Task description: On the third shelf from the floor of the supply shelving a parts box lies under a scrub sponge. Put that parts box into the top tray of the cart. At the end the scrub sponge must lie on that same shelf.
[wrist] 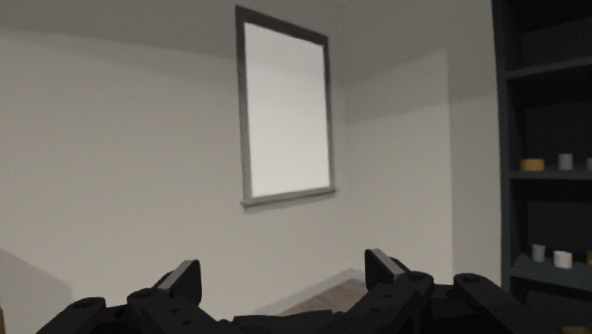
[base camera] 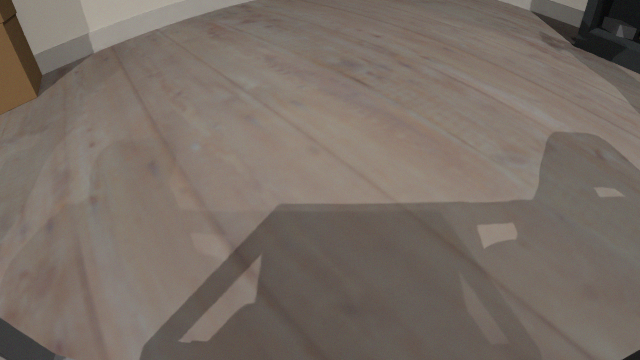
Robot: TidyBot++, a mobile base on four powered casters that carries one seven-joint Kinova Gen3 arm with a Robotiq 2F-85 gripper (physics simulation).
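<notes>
My gripper [wrist: 283, 273] is open and empty, its two fingertips wide apart at the bottom of the wrist view, in front of a bare wall. A dark shelving unit [wrist: 504, 175] [base camera: 595, 37] stands at the right edge of both views. In the wrist view several small items stand on its shelves: an orange one [wrist: 532, 165], a grey one [wrist: 565, 161], another grey one [wrist: 538, 253] and a white one [wrist: 563, 259]. I cannot tell whether it is the supply shelving. The parts box, the scrub sponge and the cart cannot be made out in these views.
A brown cardboard box [base camera: 17, 65] stands by the wall at the left of the base camera view. A framed bright window [wrist: 241, 110] is on the wall in the wrist view. The wooden floor [base camera: 310, 125] carries the robot's shadow and meets the wall's grey baseboard [base camera: 150, 26].
</notes>
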